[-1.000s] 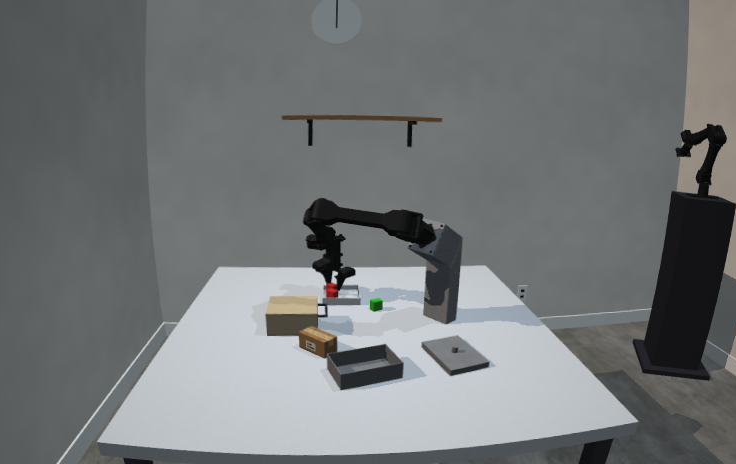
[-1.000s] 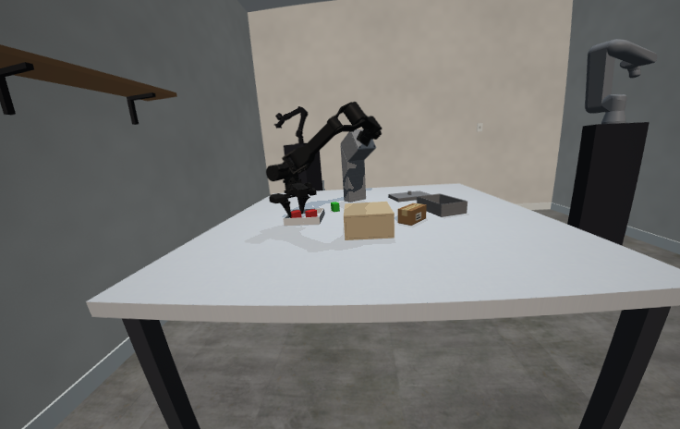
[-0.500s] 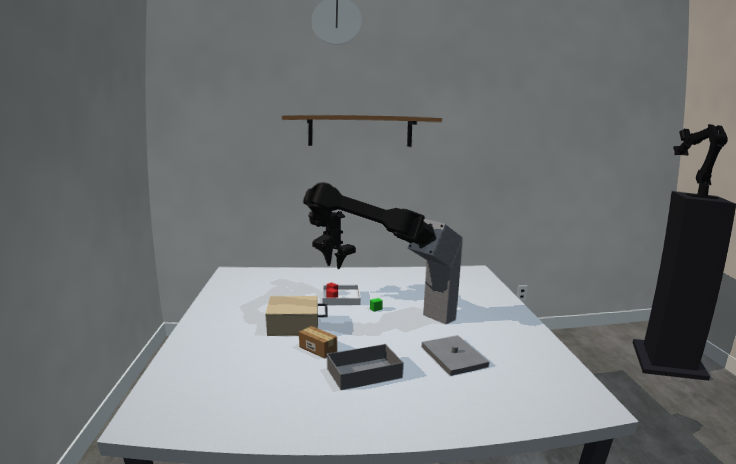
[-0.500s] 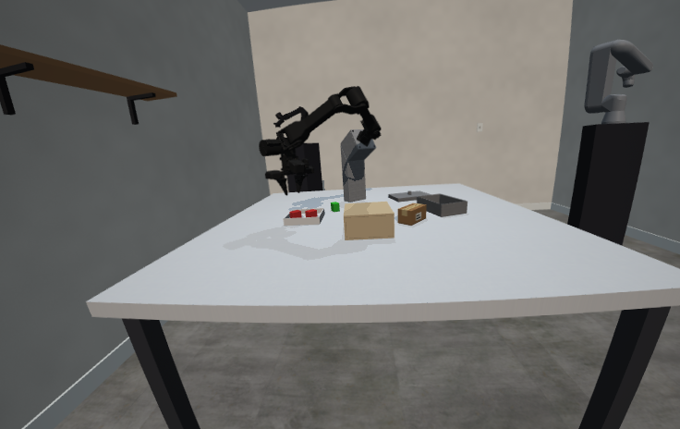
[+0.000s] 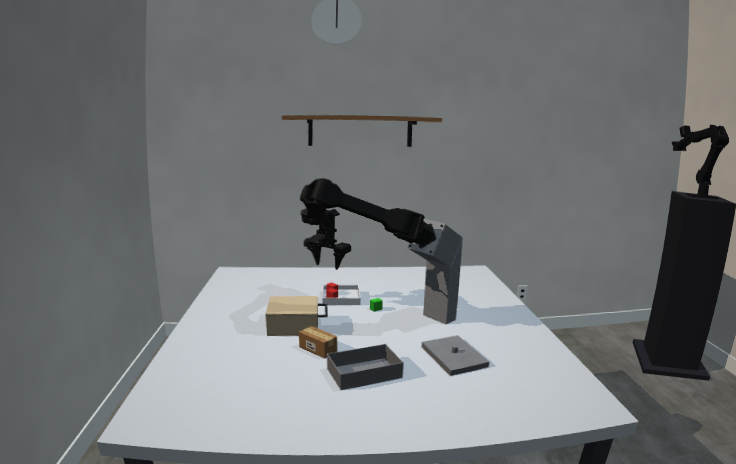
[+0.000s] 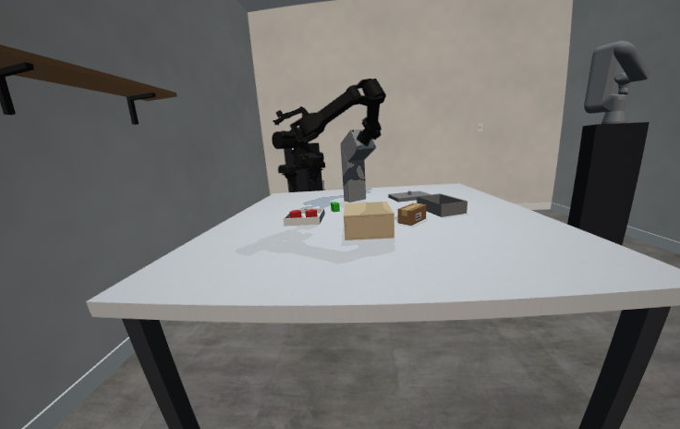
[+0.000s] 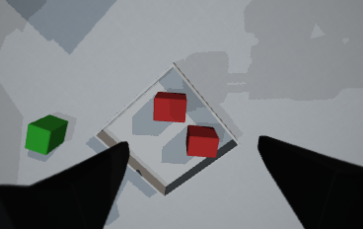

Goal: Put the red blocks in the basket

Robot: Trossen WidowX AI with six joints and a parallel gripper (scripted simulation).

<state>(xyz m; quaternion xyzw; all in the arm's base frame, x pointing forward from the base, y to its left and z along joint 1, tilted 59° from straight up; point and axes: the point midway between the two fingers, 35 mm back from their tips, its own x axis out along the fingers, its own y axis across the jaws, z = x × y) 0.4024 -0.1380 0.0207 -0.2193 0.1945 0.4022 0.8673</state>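
Now: the knobbed lid 550 mm behind my hand, 250 mm to the left of it and 150 mm below it. Also, from my hand: cardboard box (150 mm behind, 370 mm to the left, 140 mm below); then dark grey box (340 mm behind, 440 mm to the left, 160 mm below); then shallow basket (40 mm behind, 40 mm to the right, 160 mm below).
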